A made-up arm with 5 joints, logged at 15 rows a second.
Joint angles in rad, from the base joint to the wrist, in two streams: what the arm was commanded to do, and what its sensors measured. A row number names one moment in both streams.
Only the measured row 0 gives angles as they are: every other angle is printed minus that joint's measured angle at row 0.
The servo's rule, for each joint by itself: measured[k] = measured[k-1] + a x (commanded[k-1-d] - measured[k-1]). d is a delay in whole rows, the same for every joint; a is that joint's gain. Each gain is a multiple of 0.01, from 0.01 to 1. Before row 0 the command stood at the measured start. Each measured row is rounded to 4 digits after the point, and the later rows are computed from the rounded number. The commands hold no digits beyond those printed.
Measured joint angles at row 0:
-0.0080, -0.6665, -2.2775, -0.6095, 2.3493
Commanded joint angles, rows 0 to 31:
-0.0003, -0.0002, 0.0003, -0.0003, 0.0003
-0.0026, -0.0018, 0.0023, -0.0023, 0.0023
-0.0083, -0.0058, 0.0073, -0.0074, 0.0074
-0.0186, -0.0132, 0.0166, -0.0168, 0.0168
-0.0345, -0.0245, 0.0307, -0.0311, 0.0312
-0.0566, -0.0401, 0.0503, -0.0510, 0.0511
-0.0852, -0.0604, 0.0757, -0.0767, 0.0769
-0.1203, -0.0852, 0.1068, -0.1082, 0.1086
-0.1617, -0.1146, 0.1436, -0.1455, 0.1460
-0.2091, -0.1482, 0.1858, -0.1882, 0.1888
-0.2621, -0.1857, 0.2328, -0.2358, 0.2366
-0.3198, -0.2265, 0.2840, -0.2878, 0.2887
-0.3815, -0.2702, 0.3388, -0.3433, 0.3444
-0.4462, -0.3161, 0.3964, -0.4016, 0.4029
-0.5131, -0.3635, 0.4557, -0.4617, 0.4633
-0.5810, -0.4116, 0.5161, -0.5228, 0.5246
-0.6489, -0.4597, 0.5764, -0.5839, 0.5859
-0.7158, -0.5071, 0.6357, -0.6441, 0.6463
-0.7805, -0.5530, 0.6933, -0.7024, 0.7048
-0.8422, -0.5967, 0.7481, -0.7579, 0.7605
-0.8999, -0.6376, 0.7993, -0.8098, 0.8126
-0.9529, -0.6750, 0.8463, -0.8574, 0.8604
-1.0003, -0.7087, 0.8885, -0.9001, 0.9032
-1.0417, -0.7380, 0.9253, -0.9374, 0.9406
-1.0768, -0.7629, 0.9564, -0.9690, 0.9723
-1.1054, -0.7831, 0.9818, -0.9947, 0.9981
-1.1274, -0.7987, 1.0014, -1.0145, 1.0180
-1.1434, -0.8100, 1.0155, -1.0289, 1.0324
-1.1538, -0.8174, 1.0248, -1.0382, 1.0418
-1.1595, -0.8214, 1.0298, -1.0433, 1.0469
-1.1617, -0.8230, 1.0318, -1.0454, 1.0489
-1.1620, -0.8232, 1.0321, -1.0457, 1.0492
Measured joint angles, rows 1 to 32:
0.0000, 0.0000, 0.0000, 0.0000, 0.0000
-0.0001, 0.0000, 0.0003, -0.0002, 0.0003
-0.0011, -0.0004, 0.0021, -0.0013, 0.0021
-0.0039, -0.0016, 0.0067, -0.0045, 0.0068
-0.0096, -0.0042, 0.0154, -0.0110, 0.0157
-0.0193, -0.0087, 0.0289, -0.0217, 0.0295
-0.0338, -0.0156, 0.0477, -0.0372, 0.0487
-0.0538, -0.0255, 0.0723, -0.0581, 0.0738
-0.0797, -0.0386, 0.1027, -0.0847, 0.1048
-0.1117, -0.0553, 0.1387, -0.1169, 0.1415
-0.1497, -0.0757, 0.1801, -0.1547, 0.1836
-0.1935, -0.0999, 0.2265, -0.1977, 0.2308
-0.2428, -0.1278, 0.2771, -0.2455, 0.2823
-0.2969, -0.1591, 0.3314, -0.2973, 0.3376
-0.3551, -0.1936, 0.3886, -0.3526, 0.3957
-0.4167, -0.2310, 0.4476, -0.4104, 0.4559
-0.4808, -0.2707, 0.5079, -0.4700, 0.5170
-0.5464, -0.3123, 0.5682, -0.5304, 0.5783
-0.6125, -0.3552, 0.6276, -0.5907, 0.6388
-0.6780, -0.3987, 0.6854, -0.6499, 0.6975
-0.7420, -0.4423, 0.7406, -0.7071, 0.7536
-0.8036, -0.4853, 0.7923, -0.7615, 0.8061
-0.8618, -0.5270, 0.8398, -0.8123, 0.8544
-0.9158, -0.5670, 0.8827, -0.8588, 0.8978
-0.9649, -0.6046, 0.9202, -0.9005, 0.9359
-1.0085, -0.6394, 0.9521, -0.9368, 0.9683
-1.0463, -0.6710, 0.9782, -0.9675, 0.9948
-1.0779, -0.6991, 0.9986, -0.9924, 1.0154
-1.1034, -0.7235, 1.0135, -1.0117, 1.0305
-1.1231, -0.7442, 1.0234, -1.0257, 1.0406
-1.1373, -0.7612, 1.0290, -1.0350, 1.0462
-1.1468, -0.7748, 1.0315, -1.0405, 1.0486
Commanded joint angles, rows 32 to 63:
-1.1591, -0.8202, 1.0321, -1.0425, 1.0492
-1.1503, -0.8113, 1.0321, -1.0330, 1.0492
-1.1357, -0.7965, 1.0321, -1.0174, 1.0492
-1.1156, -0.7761, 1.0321, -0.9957, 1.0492
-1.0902, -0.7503, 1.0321, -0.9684, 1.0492
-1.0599, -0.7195, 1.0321, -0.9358, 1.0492
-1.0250, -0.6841, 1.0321, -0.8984, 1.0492
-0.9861, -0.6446, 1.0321, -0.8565, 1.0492
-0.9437, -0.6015, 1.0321, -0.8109, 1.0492
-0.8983, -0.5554, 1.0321, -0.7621, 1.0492
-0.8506, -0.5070, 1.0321, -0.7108, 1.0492
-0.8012, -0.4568, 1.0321, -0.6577, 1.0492
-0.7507, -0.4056, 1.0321, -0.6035, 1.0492
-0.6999, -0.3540, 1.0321, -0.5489, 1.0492
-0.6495, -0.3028, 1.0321, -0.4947, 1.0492
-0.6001, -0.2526, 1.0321, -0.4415, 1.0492
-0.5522, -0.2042, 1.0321, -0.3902, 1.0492
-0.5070, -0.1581, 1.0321, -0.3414, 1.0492
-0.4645, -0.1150, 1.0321, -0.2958, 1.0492
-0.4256, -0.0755, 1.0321, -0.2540, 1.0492
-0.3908, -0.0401, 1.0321, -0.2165, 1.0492
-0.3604, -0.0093, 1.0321, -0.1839, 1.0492
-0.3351, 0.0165, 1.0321, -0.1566, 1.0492
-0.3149, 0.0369, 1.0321, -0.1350, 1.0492
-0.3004, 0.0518, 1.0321, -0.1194, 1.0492
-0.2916, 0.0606, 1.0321, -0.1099, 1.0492
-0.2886, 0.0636, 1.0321, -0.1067, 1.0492
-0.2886, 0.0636, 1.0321, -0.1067, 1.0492
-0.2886, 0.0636, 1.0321, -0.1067, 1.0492
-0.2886, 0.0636, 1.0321, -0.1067, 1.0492
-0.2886, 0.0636, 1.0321, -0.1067, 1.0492
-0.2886, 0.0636, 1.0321, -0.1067, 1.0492
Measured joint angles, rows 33 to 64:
-1.1527, -0.7854, 1.0320, -1.0433, 1.0491
-1.1552, -0.7931, 1.0321, -1.0429, 1.0492
-1.1533, -0.7971, 1.0321, -1.0377, 1.0492
-1.1464, -0.7970, 1.0321, -1.0269, 1.0492
-1.1344, -0.7924, 1.0321, -1.0104, 1.0492
-1.1172, -0.7831, 1.0321, -0.9881, 1.0492
-1.0949, -0.7691, 1.0321, -0.9604, 1.0492
-1.0676, -0.7504, 1.0321, -0.9275, 1.0492
-1.0358, -0.7271, 1.0321, -0.8899, 1.0492
-0.9999, -0.6995, 1.0321, -0.8480, 1.0492
-0.9603, -0.6678, 1.0321, -0.8025, 1.0492
-0.9175, -0.6324, 1.0321, -0.7539, 1.0492
-0.8721, -0.5938, 1.0321, -0.7029, 1.0492
-0.8248, -0.5524, 1.0321, -0.6502, 1.0492
-0.7761, -0.5088, 1.0321, -0.5965, 1.0492
-0.7267, -0.4635, 1.0321, -0.5425, 1.0492
-0.6773, -0.4171, 1.0321, -0.4890, 1.0492
-0.6285, -0.3703, 1.0321, -0.4366, 1.0492
-0.5811, -0.3236, 1.0321, -0.3861, 1.0492
-0.5356, -0.2777, 1.0321, -0.3382, 1.0492
-0.4927, -0.2332, 1.0321, -0.2936, 1.0492
-0.4530, -0.1907, 1.0321, -0.2527, 1.0492
-0.4169, -0.1508, 1.0321, -0.2162, 1.0492
-0.3850, -0.1140, 1.0321, -0.1846, 1.0492
-0.3577, -0.0808, 1.0321, -0.1583, 1.0492
-0.3354, -0.0516, 1.0321, -0.1377, 1.0492
-0.3183, -0.0269, 1.0321, -0.1230, 1.0492
-0.3067, -0.0070, 1.0321, -0.1144, 1.0492
-0.2996, 0.0085, 1.0321, -0.1103, 1.0492
-0.2953, 0.0206, 1.0321, -0.1084, 1.0492
-0.2927, 0.0301, 1.0321, -0.1075, 1.0492
-0.2911, 0.0375, 1.0321, -0.1071, 1.0492

